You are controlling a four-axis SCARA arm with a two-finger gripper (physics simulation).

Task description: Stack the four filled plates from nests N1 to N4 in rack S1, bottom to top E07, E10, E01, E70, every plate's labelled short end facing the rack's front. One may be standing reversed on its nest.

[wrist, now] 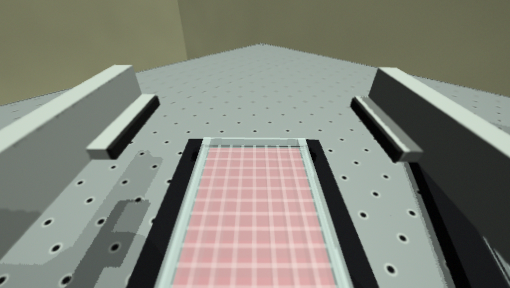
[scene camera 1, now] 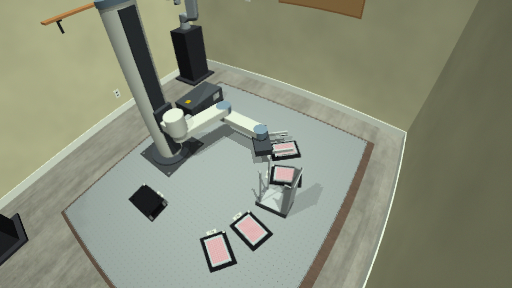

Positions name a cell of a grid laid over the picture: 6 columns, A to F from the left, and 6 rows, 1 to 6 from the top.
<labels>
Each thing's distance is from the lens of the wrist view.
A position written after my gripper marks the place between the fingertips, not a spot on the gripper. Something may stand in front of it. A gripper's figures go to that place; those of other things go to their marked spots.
my gripper (wrist: D2): 11 cm
pink filled plate (wrist: C5): 12 cm
</labels>
